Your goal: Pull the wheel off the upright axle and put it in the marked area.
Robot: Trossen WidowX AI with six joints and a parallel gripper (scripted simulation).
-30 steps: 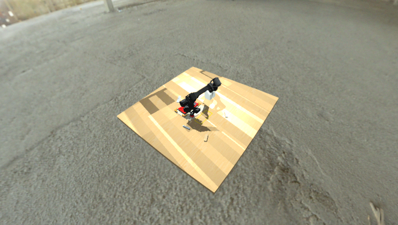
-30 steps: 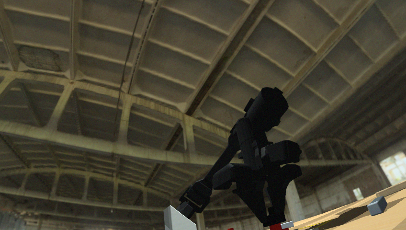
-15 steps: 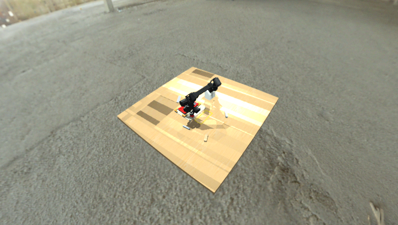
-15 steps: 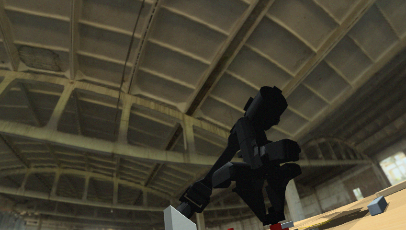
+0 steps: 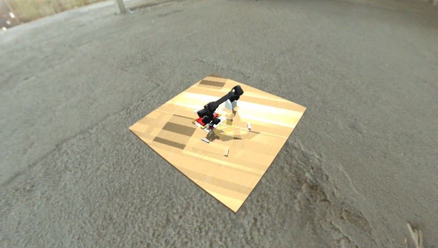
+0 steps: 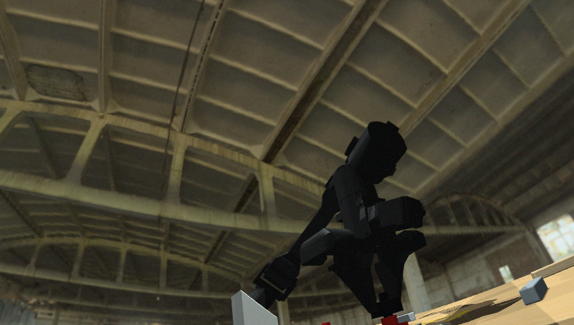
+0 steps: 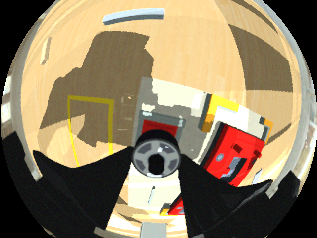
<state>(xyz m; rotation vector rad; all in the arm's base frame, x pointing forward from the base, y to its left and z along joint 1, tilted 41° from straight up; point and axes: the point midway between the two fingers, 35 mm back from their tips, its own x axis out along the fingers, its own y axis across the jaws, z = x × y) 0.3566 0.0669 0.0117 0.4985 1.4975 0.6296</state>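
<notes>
Now: the black wheel right at my gripper tip. Round my gripper tip: pale wooden block (290 mm to the left, 120 mm ahead, 30 mm below); grey base plate (100 mm to the right, 50 mm behind, 30 mm below).
</notes>
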